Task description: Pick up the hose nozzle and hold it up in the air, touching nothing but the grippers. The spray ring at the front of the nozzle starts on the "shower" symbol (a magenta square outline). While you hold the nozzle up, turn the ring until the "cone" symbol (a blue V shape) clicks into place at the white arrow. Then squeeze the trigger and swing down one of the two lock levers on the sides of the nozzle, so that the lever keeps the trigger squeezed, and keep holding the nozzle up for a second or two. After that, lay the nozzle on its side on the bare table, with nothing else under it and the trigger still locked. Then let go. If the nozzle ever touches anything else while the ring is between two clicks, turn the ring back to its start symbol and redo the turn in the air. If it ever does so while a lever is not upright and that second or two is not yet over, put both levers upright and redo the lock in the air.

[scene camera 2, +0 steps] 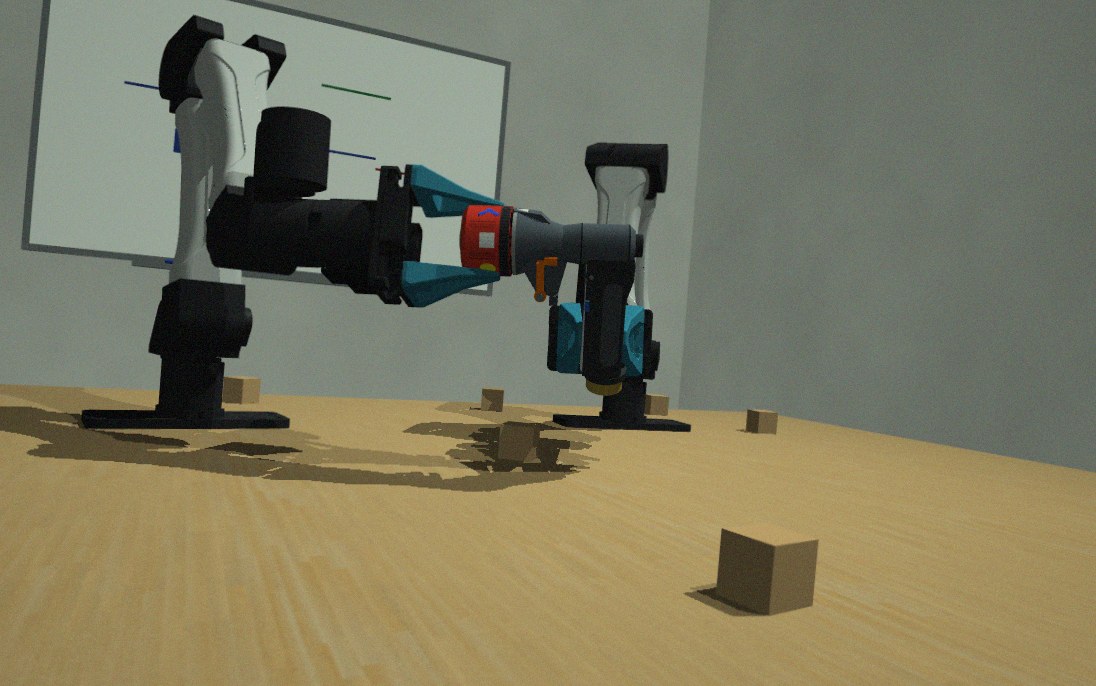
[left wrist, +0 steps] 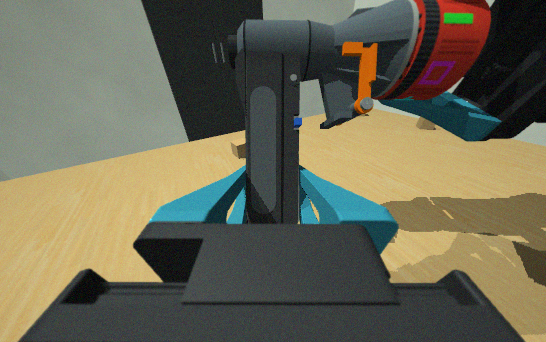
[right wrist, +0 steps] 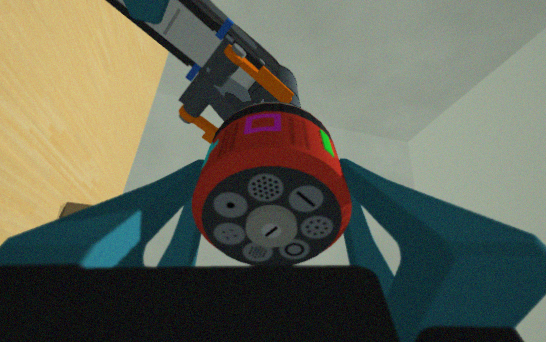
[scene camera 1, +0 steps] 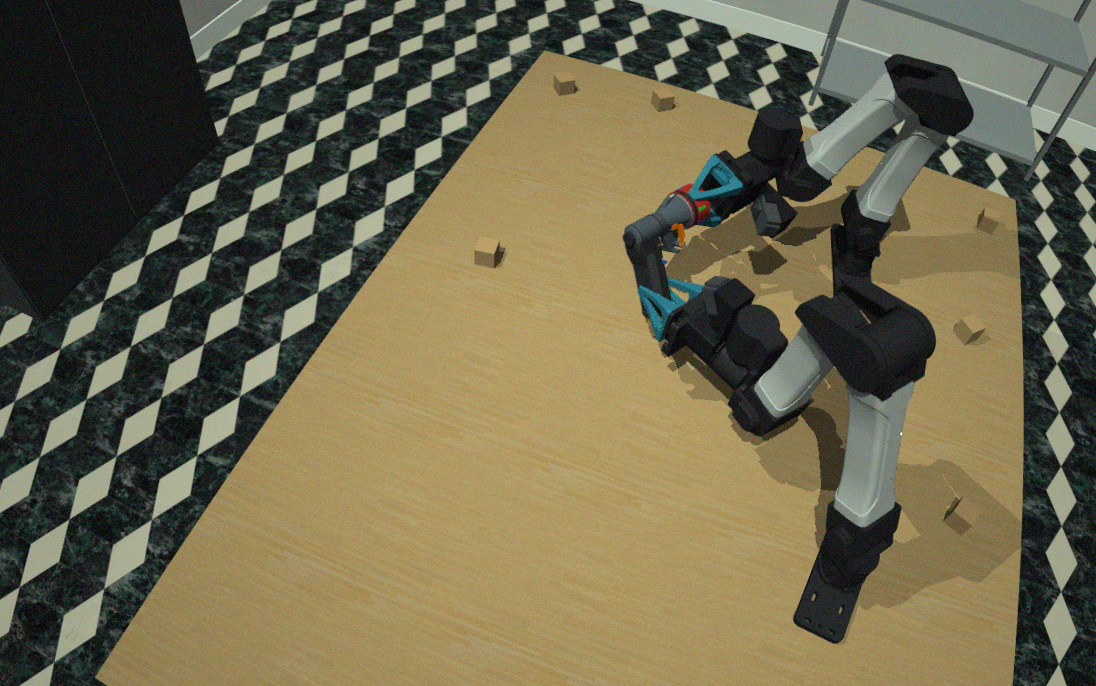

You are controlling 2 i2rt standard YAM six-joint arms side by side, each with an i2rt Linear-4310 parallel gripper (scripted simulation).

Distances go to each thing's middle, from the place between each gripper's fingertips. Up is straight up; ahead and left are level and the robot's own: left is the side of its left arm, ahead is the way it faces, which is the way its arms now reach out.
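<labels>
My right hand is right at the red spray ring (scene camera 2: 486,231).
As for my left hand (scene camera 2: 602,337), it's 70 mm below the red spray ring, and it's also 110 mm to the left of the ring and 20 mm past it.
</labels>
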